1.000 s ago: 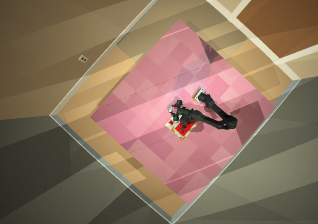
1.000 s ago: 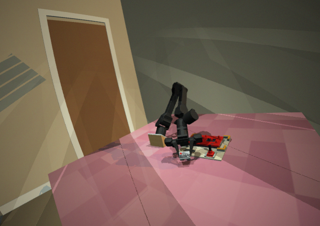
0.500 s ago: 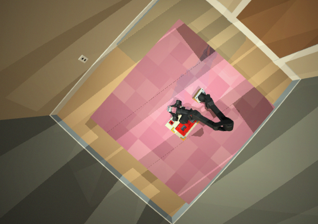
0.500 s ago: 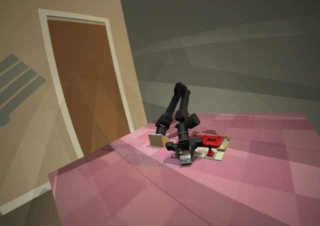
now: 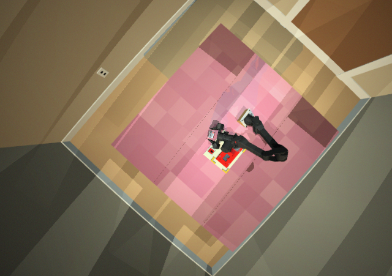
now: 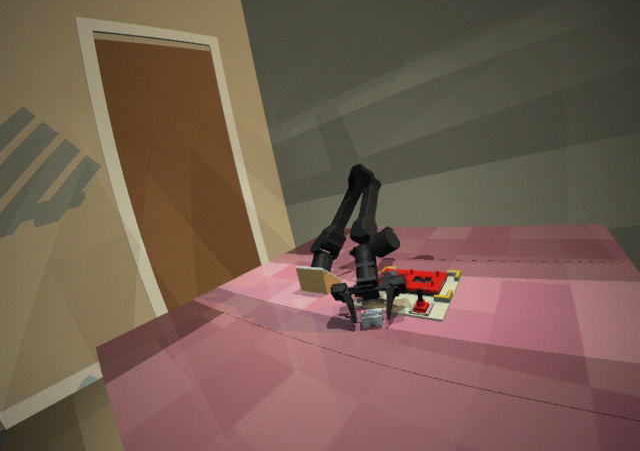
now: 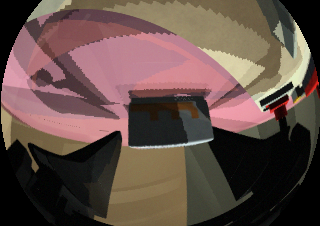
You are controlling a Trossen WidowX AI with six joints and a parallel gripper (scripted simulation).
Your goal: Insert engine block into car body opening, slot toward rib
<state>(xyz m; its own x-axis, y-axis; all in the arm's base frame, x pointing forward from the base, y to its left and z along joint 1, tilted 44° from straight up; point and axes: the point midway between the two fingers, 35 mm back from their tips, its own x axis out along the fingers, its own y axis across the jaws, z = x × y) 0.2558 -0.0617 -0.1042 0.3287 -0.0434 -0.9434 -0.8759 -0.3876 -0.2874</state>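
Right now the engine block is 1 cm to the left of my gripper tip, 1 cm below it and 1 cm behind it. From my gripper tip the other things lie so: cream base board (20 cm to the left, 3 cm ahead, 1 cm below); then dark upright peg (10 cm to the left, 9 cm ahead, 2 cm above).
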